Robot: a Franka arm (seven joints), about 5 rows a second.
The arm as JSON. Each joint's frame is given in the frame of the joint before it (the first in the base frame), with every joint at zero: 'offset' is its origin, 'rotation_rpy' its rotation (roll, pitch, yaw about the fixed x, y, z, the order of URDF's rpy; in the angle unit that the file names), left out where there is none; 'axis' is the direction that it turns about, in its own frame. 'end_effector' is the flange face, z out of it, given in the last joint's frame.
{
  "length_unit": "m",
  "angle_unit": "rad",
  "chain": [
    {
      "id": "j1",
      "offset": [
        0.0,
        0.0,
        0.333
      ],
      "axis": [
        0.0,
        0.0,
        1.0
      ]
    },
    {
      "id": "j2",
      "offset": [
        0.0,
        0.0,
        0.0
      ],
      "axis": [
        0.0,
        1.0,
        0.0
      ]
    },
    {
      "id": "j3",
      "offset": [
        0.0,
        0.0,
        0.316
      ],
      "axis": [
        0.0,
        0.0,
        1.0
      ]
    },
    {
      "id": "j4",
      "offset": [
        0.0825,
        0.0,
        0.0
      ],
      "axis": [
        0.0,
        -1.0,
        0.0
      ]
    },
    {
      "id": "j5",
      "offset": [
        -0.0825,
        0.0,
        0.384
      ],
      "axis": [
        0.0,
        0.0,
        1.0
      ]
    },
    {
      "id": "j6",
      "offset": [
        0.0,
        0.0,
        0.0
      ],
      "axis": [
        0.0,
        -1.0,
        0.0
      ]
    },
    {
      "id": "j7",
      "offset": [
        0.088,
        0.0,
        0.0
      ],
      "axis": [
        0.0,
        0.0,
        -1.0
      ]
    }
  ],
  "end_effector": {
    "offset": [
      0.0,
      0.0,
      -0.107
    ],
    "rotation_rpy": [
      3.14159,
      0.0,
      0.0
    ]
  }
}
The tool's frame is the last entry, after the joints.
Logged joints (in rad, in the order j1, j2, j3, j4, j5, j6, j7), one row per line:
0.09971 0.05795 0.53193 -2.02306 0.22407 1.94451 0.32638
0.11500 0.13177 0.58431 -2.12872 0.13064 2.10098 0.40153
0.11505 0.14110 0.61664 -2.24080 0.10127 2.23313 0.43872
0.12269 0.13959 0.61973 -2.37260 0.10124 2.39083 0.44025
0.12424 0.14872 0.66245 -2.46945 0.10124 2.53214 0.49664
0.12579 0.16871 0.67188 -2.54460 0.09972 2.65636 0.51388
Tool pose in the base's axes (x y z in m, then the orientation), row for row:
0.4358 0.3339 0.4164 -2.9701 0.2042 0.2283
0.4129 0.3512 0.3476 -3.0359 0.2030 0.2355
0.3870 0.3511 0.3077 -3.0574 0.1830 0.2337
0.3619 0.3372 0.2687 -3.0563 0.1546 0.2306
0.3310 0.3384 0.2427 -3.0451 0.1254 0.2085
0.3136 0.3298 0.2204 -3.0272 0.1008 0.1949
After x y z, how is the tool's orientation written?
As angles about the fixed x, y, z axes (roll, pitch, yaw), in radians.
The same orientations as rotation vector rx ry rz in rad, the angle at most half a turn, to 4 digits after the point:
-2.9603 -0.3130 0.3321
-3.0243 -0.3413 0.3267
-3.0460 -0.3456 0.2944
-3.0454 -0.3425 0.2508
-3.0363 -0.3084 0.2059
-3.0194 -0.2864 0.1692

